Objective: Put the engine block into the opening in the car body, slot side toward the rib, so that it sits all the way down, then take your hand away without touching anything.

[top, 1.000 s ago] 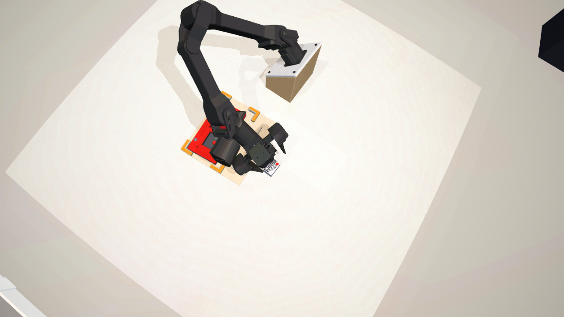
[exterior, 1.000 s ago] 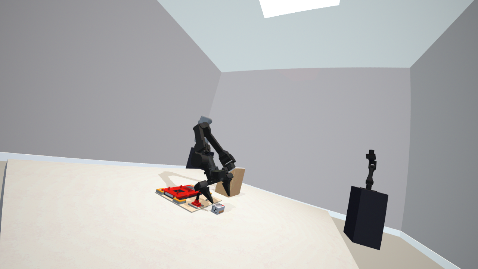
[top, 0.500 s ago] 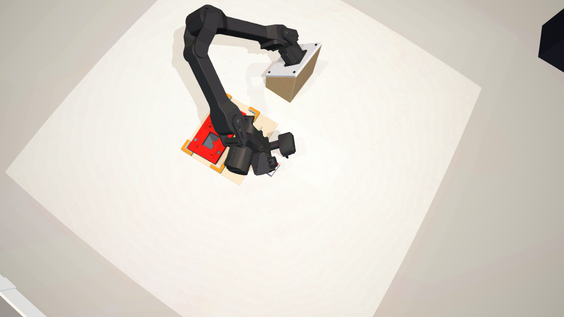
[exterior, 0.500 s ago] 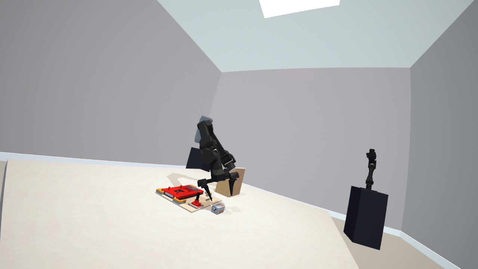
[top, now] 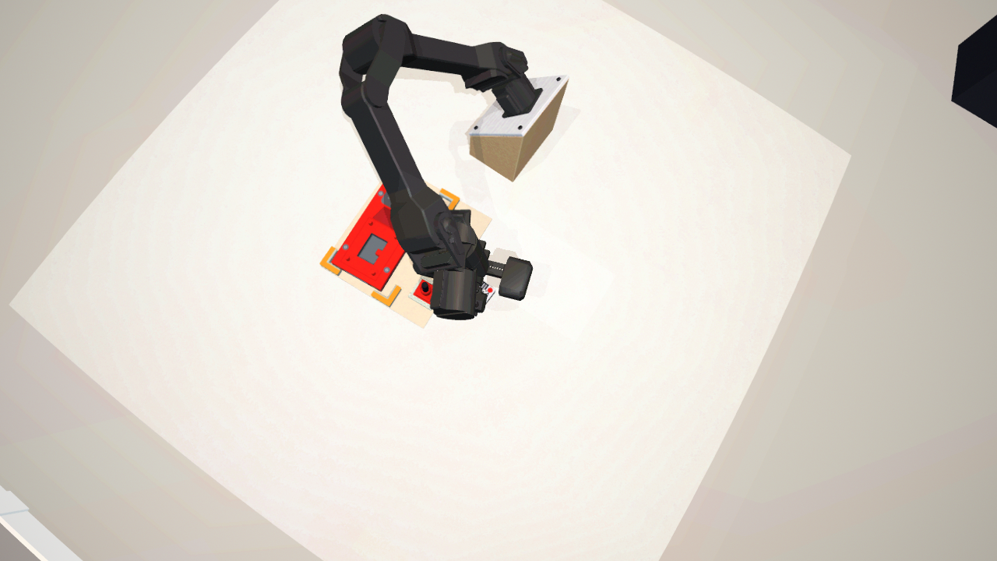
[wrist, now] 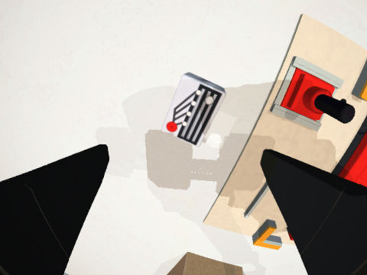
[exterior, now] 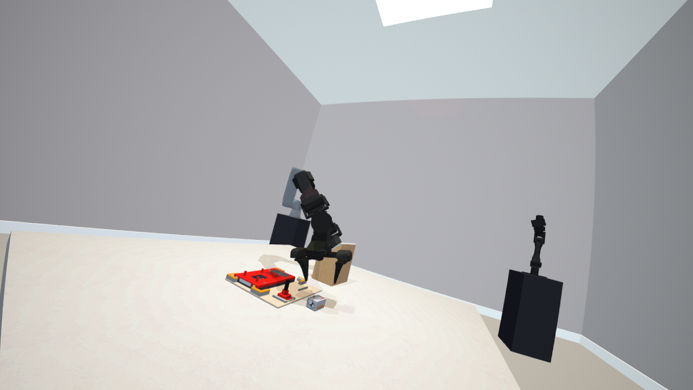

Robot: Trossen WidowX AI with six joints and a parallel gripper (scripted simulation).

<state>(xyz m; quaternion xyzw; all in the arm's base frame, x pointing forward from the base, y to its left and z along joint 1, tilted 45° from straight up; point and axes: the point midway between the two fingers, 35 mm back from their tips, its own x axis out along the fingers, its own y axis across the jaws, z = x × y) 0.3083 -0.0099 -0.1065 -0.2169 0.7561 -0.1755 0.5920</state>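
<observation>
The engine block is 6 cm below my gripper tip and 1 cm ahead of it.
</observation>
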